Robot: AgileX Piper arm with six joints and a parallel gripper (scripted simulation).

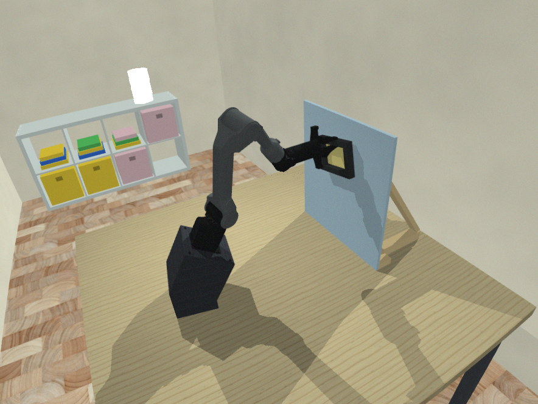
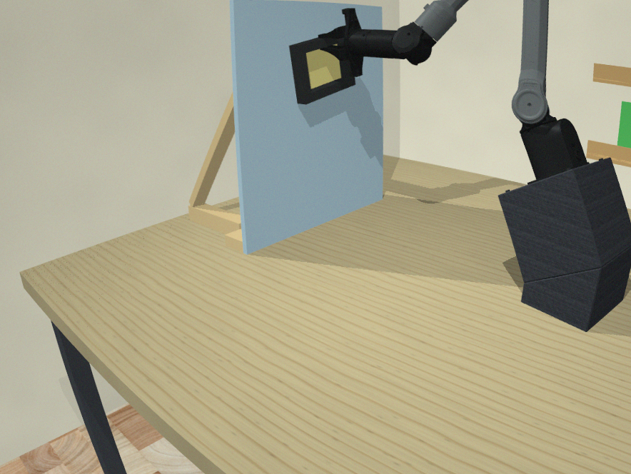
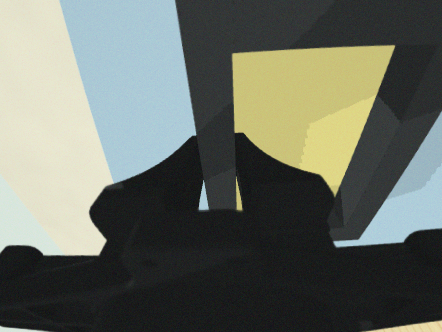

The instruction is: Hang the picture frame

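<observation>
Now: hand 10 mm short of the black picture frame and 50 mm above it. Round my hand: blue wall board: 30 mm ahead, 160 mm below.
</observation>
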